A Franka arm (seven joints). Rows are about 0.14 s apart.
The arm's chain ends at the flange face. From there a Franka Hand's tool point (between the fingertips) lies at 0.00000 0.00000 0.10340 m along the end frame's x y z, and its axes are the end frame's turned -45 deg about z.
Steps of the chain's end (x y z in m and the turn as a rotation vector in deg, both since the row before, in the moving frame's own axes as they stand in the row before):
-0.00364, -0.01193, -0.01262, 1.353, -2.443, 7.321
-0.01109, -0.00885, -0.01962, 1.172, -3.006, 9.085
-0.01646, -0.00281, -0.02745, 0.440, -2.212, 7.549
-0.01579, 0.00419, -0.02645, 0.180, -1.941, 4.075
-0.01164, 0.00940, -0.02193, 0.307, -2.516, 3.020
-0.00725, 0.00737, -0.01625, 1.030, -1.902, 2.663
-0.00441, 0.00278, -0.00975, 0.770, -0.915, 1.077
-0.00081, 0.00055, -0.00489, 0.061, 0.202, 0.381
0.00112, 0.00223, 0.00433, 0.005, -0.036, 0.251
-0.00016, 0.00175, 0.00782, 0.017, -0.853, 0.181
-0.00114, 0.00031, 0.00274, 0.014, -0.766, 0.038
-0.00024, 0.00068, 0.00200, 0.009, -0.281, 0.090
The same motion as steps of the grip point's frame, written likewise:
0.00478, -0.01593, -0.01274, 2.684, -0.771, 7.321
-0.00349, -0.01959, -0.01978, 2.954, -1.297, 9.085
-0.01168, -0.01715, -0.02753, 1.875, -1.253, 7.549
-0.01628, -0.01099, -0.02651, 1.500, -1.245, 4.075
-0.01760, -0.00526, -0.02203, 1.996, -1.562, 3.020
-0.01136, -0.00368, -0.01632, 2.073, -0.617, 2.663
-0.00525, -0.00330, -0.00977, 1.191, -0.103, 1.077
-0.00063, 0.00000, -0.00489, -0.100, 0.186, 0.381
-0.00082, 0.00232, 0.00433, 0.029, -0.022, 0.251
-0.00242, 0.00001, 0.00781, 0.615, -0.591, 0.181
-0.00198, -0.00158, 0.00273, 0.552, -0.532, 0.038
-0.00100, -0.00006, 0.00200, 0.205, -0.192, 0.090

